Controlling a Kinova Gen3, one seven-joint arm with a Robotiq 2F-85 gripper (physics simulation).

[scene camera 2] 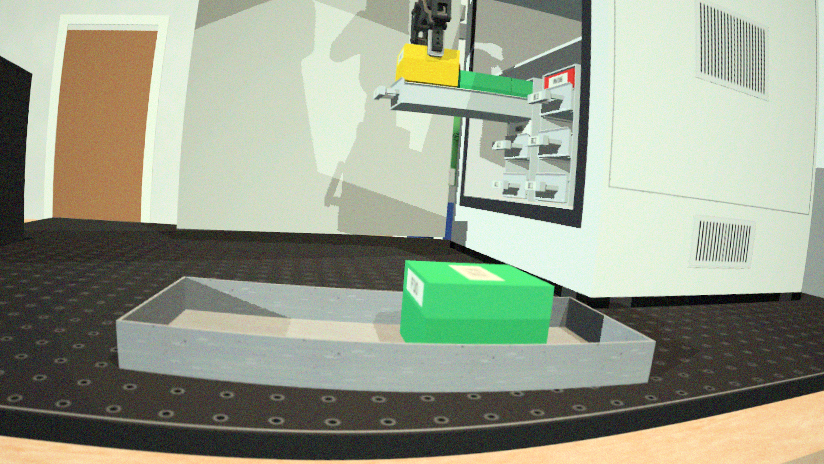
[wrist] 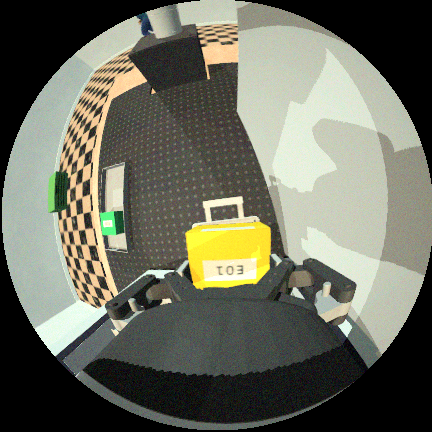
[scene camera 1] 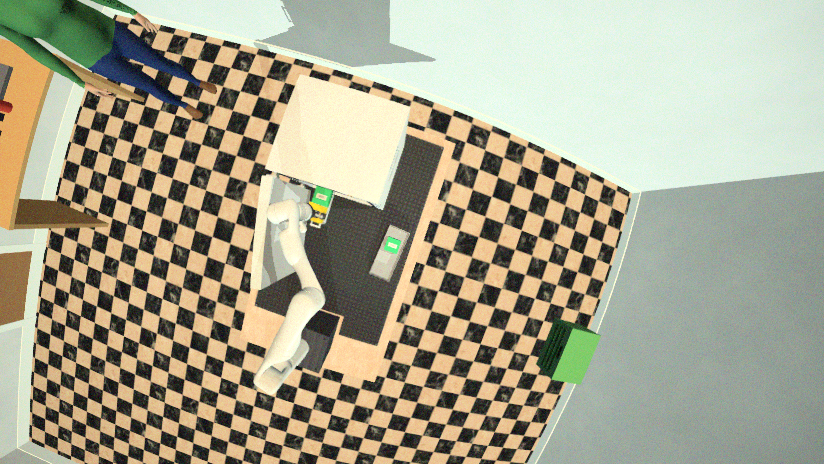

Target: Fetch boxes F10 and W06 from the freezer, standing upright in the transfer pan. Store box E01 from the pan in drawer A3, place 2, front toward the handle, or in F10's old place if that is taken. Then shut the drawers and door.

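My gripper [scene camera 1: 311, 214] [scene camera 2: 435, 51] [wrist: 229, 265] is shut on the yellow box E01 [scene camera 1: 318, 206] [scene camera 2: 425, 69] [wrist: 227, 244]. The box is upright at the handle end of the pulled-out upper drawer [scene camera 2: 461, 103]; its base is hidden behind the drawer wall. Its E01 label shows in the wrist view. Green boxes [scene camera 1: 322, 194] [scene camera 2: 490, 82] stand behind it in that drawer. Green box F10 [scene camera 1: 392, 245] [scene camera 2: 475, 314] [wrist: 112, 223] is upright in the transfer pan [scene camera 1: 382, 269] [scene camera 2: 345, 364] [wrist: 126, 200]. Red box W06 [scene camera 2: 559, 77] shows above the front of the neighbouring top drawer, inside the freezer.
The freezer [scene camera 1: 351, 132] [scene camera 2: 640, 242] has its door [scene camera 1: 259, 230] [scene camera 2: 247, 172] [wrist: 340, 220] wide open beside my arm. The lower drawers [scene camera 2: 550, 144] are pushed in. A black pedestal [scene camera 1: 322, 340] [wrist: 172, 62] bears the arm base. A person in green [scene camera 1: 63, 34] stands beyond the freezer.
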